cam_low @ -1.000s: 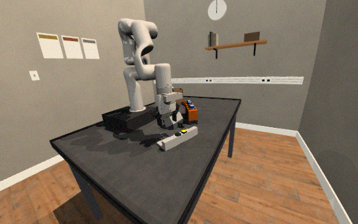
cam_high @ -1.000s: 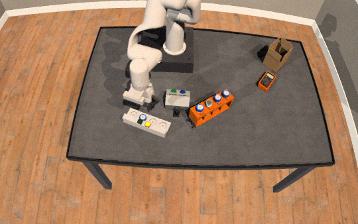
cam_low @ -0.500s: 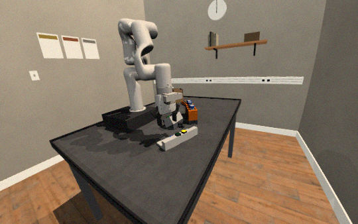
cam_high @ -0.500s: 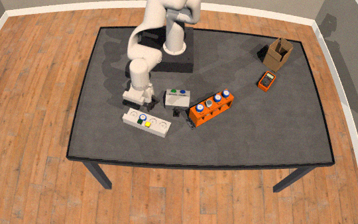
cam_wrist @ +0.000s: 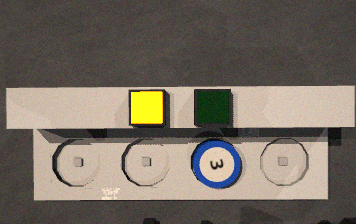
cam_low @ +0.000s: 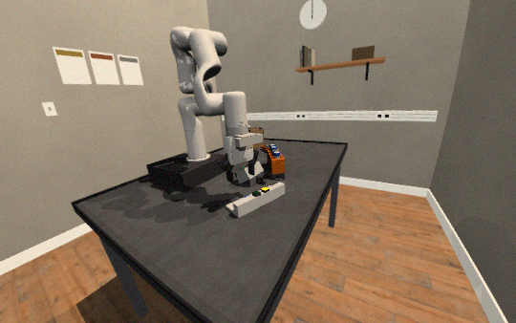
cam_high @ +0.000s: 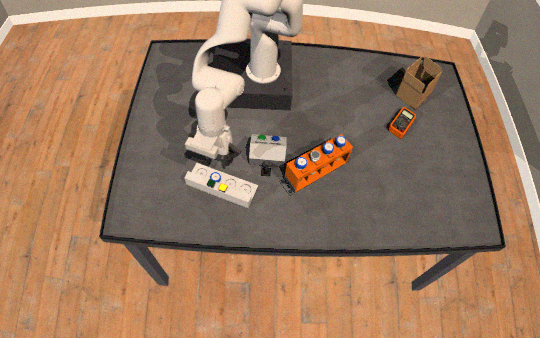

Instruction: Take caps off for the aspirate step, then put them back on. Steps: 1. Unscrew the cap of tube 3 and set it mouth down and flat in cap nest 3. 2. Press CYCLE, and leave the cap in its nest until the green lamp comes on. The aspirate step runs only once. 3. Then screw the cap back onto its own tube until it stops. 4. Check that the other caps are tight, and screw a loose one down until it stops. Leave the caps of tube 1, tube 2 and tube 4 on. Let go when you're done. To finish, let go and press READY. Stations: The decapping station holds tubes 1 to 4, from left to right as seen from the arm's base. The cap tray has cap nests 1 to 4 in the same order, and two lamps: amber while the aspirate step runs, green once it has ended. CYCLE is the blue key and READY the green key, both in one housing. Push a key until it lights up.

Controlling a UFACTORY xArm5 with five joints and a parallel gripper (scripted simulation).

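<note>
Now: hand 90 mm above the cap 3 and 30 mm short of it. Round my hand: blue key (180 mm to the left, 100 mm behind, 40 mm below); then grey key housing (160 mm to the left, 90 mm behind, 50 mm below); then green key (140 mm to the left, 110 mm behind, 40 mm below).
</note>
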